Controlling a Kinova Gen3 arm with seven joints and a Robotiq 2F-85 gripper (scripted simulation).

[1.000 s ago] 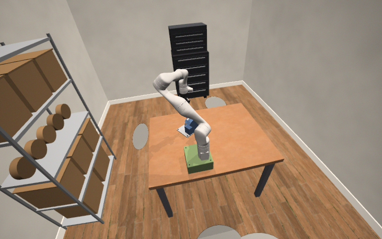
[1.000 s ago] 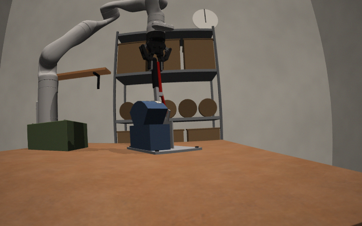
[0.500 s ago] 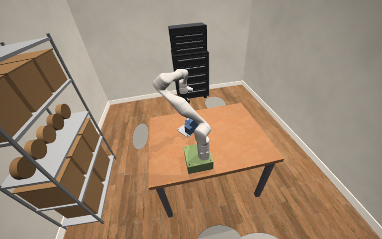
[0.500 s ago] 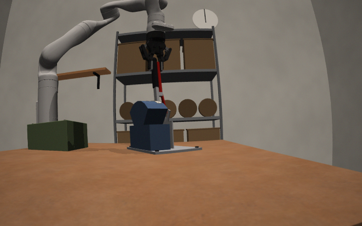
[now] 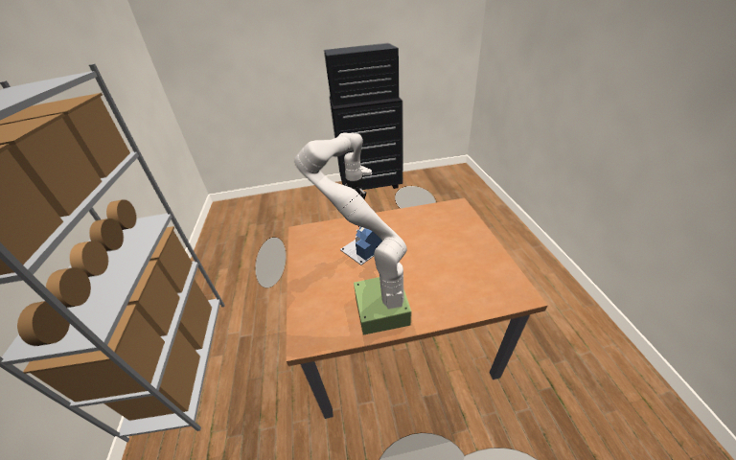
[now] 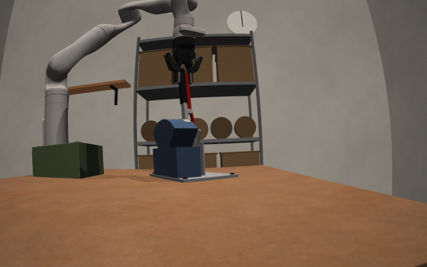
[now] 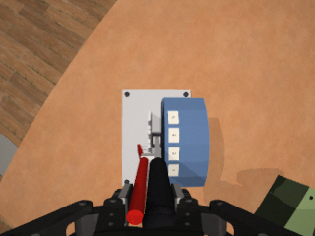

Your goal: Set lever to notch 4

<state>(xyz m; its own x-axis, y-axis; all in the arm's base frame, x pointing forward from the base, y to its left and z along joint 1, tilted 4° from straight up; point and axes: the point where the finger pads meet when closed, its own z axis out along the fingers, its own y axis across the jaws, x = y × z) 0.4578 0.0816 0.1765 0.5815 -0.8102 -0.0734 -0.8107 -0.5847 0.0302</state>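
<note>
The red bar lies 2 cm ahead of my hand and 11 cm below it.
</note>
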